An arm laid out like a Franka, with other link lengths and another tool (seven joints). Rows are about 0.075 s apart.
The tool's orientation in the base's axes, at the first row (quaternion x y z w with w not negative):
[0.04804 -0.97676 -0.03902 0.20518]
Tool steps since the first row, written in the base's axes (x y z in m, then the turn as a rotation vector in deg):
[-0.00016 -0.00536 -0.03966 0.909 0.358 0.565]
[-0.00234 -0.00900 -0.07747 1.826 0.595 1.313]
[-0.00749 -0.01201 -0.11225 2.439 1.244 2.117]
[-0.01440 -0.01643 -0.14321 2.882 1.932 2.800]
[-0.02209 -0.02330 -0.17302 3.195 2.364 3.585]
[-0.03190 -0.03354 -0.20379 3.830 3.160 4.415]
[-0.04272 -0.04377 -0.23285 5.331 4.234 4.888]
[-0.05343 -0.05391 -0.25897 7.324 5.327 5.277]
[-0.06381 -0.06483 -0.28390 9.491 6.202 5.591]
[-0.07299 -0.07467 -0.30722 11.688 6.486 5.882]
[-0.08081 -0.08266 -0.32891 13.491 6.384 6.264]
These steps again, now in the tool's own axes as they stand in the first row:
[-0.01501 -0.00911 0.03596 -0.643 0.339 -0.863]
[-0.02764 -0.01618 0.07115 -1.208 0.574 -1.904]
[-0.03643 -0.02210 0.10481 -1.518 1.248 -2.849]
[-0.04194 -0.02892 0.13561 -1.726 1.962 -3.613]
[-0.04601 -0.03800 0.16555 -1.747 2.441 -4.431]
[-0.04817 -0.05035 0.19702 -2.084 3.261 -5.401]
[-0.04873 -0.06245 0.22735 -3.382 4.256 -6.379]
[-0.04822 -0.07418 0.25495 -5.163 5.222 -7.479]
[-0.04747 -0.08660 0.28128 -7.109 5.952 -8.593]
[-0.04728 -0.09789 0.30573 -9.027 6.091 -9.731]
[-0.04789 -0.10729 0.32824 -10.507 5.886 -10.815]

